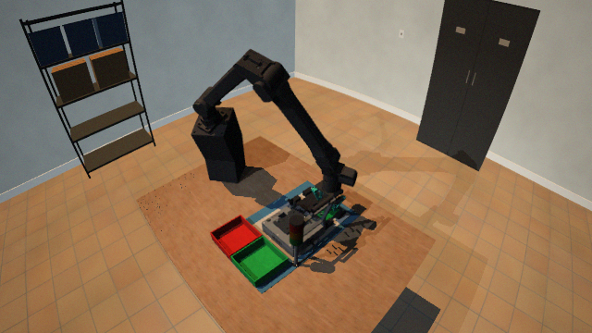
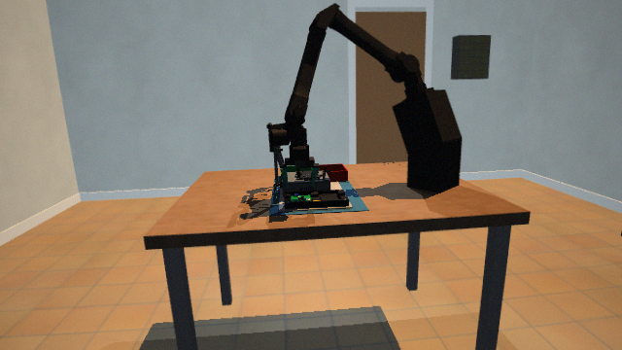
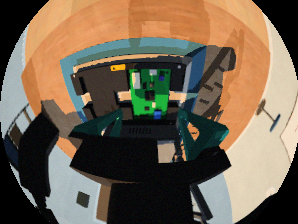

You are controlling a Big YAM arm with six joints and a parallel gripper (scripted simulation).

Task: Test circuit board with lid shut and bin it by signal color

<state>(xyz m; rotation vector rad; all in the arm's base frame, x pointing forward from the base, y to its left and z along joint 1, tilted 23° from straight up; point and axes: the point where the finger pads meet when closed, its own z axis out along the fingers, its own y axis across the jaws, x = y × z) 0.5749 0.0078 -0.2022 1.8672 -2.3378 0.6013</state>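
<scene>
The green circuit board lies 50 mm below my hand. The rest, counted from my hand: green bin: 90 mm behind, 360 mm to the right, 60 mm below; tester lid: 40 mm ahead, 180 mm to the right, 110 mm above; red bin: 240 mm behind, 320 mm to the right, 60 mm below.
</scene>
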